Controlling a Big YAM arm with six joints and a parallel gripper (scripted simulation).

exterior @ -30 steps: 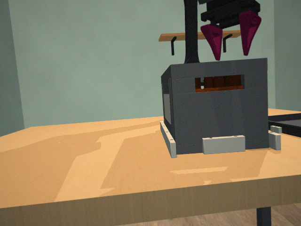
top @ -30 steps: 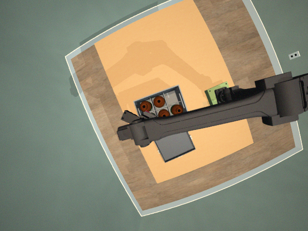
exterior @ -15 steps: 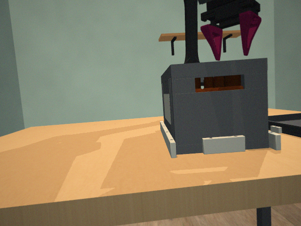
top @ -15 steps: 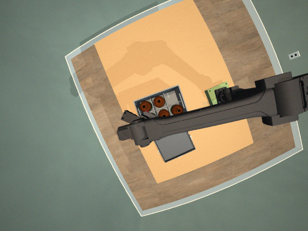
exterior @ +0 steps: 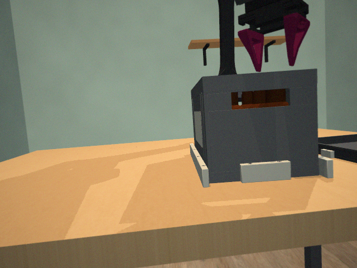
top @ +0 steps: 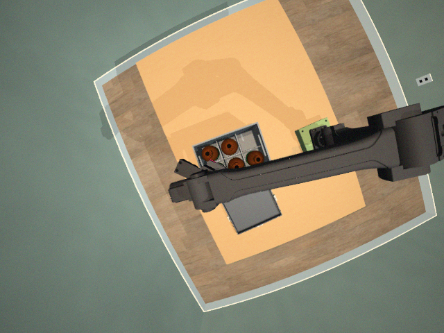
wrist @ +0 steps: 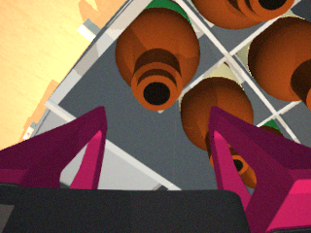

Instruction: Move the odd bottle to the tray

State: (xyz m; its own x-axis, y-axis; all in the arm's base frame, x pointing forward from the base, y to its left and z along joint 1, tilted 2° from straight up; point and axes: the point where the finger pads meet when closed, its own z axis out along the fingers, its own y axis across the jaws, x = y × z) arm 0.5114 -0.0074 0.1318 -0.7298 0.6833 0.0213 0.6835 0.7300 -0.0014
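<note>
Now: the dark grey crate 9 cm behind my hand, 5 cm to the right of it and 11 cm below it. Round my hand: grey tray: 10 cm behind, 24 cm to the left, 18 cm below.
</note>
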